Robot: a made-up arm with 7 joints. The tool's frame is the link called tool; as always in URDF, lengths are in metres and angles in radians.
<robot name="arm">
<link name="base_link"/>
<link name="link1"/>
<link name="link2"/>
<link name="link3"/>
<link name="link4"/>
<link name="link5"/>
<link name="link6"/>
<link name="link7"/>
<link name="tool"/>
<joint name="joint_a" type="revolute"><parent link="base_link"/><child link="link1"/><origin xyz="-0.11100 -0.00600 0.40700"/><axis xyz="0.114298 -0.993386 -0.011"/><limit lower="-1.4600" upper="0.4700" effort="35" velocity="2.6"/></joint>
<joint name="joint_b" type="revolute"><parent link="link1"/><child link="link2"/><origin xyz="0.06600 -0.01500 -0.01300"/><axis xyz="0 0 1"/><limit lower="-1.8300" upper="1.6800" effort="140" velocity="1.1"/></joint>
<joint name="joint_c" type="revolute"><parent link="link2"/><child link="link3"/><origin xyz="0.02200 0.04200 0.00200"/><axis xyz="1 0 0"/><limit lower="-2.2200" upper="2.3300" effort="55" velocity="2.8"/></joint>
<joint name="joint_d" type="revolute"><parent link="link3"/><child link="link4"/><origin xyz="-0.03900 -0.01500 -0.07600"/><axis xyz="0.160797 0.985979 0.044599"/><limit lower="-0.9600" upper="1.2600" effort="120" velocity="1"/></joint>
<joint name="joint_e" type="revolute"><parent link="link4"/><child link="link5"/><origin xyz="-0.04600 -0.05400 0.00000"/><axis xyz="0.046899 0.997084 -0.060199"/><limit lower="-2.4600" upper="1.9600" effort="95" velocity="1.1"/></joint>
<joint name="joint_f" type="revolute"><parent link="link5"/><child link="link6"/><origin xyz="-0.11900 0.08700 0.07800"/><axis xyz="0.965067 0.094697 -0.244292"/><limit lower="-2.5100" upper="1.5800" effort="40" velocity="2.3"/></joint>
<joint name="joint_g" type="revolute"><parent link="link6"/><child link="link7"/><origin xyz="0.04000 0.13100 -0.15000"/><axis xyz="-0.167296 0.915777 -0.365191"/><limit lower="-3.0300" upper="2.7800" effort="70" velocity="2.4"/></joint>
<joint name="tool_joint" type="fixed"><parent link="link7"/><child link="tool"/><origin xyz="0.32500 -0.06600 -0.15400" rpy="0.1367 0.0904 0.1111"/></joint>
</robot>
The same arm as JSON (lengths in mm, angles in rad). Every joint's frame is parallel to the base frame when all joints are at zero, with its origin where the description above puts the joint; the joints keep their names.
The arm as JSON. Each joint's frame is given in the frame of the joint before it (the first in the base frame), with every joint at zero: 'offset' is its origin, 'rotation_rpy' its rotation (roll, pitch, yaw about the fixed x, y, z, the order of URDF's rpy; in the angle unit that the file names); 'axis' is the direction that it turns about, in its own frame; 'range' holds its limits. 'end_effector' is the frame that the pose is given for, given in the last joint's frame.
{
  "length_unit": "mm",
  "angle_unit": "rad",
  "chain": [
    {
      "id": "joint_a",
      "offset": [
        -111.0,
        -6.0,
        407.0
      ],
      "rotation_rpy": [
        0.0,
        0.0,
        0.0
      ],
      "axis": [
        0.114298,
        -0.993386,
        -0.011
      ],
      "range": [
        -1.46,
        0.47
      ]
    },
    {
      "id": "joint_b",
      "offset": [
        66.0,
        -15.0,
        -13.0
      ],
      "rotation_rpy": [
        0.0,
        0.0,
        0.0
      ],
      "axis": [
        0.0,
        0.0,
        1.0
      ],
      "range": [
        -1.83,
        1.68
      ]
    },
    {
      "id": "joint_c",
      "offset": [
        22.0,
        42.0,
        2.0
      ],
      "rotation_rpy": [
        0.0,
        0.0,
        0.0
      ],
      "axis": [
        1.0,
        0.0,
        0.0
      ],
      "range": [
        -2.22,
        2.33
      ]
    },
    {
      "id": "joint_d",
      "offset": [
        -39.0,
        -15.0,
        -76.0
      ],
      "rotation_rpy": [
        0.0,
        0.0,
        0.0
      ],
      "axis": [
        0.160797,
        0.985979,
        0.044599
      ],
      "range": [
        -0.96,
        1.26
      ]
    },
    {
      "id": "joint_e",
      "offset": [
        -46.0,
        -54.0,
        0.0
      ],
      "rotation_rpy": [
        0.0,
        0.0,
        0.0
      ],
      "axis": [
        0.046899,
        0.997084,
        -0.060199
      ],
      "range": [
        -2.46,
        1.96
      ]
    },
    {
      "id": "joint_f",
      "offset": [
        -119.0,
        87.0,
        78.0
      ],
      "rotation_rpy": [
        0.0,
        0.0,
        0.0
      ],
      "axis": [
        0.965067,
        0.094697,
        -0.244292
      ],
      "range": [
        -2.51,
        1.58
      ]
    },
    {
      "id": "joint_g",
      "offset": [
        40.0,
        131.0,
        -150.0
      ],
      "rotation_rpy": [
        0.0,
        0.0,
        0.0
      ],
      "axis": [
        -0.167296,
        0.915777,
        -0.365191
      ],
      "range": [
        -3.03,
        2.78
      ]
    }
  ],
  "end_effector": {
    "offset": [
      325.0,
      -66.0,
      -154.0
    ],
    "rotation_rpy": [
      0.1367,
      0.0904,
      0.1111
    ]
  }
}

